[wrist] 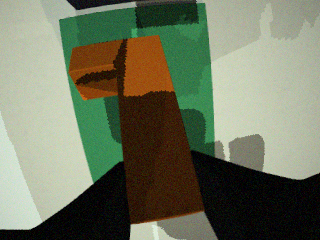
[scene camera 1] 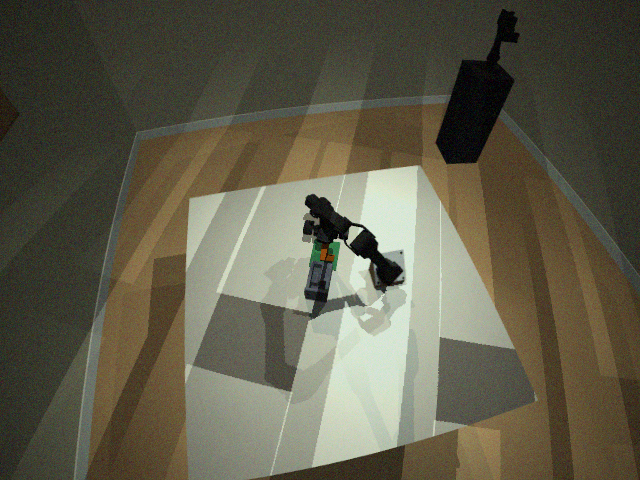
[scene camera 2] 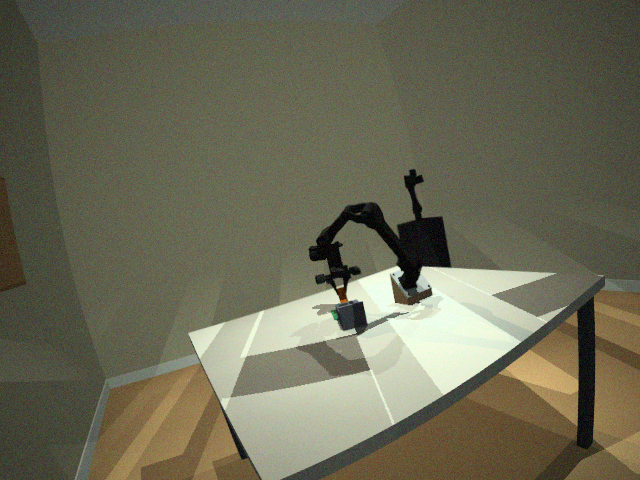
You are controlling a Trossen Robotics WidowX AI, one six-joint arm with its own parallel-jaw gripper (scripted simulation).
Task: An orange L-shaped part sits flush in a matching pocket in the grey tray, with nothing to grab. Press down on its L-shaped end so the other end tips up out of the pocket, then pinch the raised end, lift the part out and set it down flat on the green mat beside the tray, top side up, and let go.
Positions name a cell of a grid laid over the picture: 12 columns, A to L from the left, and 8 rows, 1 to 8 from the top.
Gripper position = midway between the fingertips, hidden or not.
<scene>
My gripper (wrist: F6) holds an orange l-shaped part (wrist: G7). I also see a green mat (wrist: G2).
</scene>
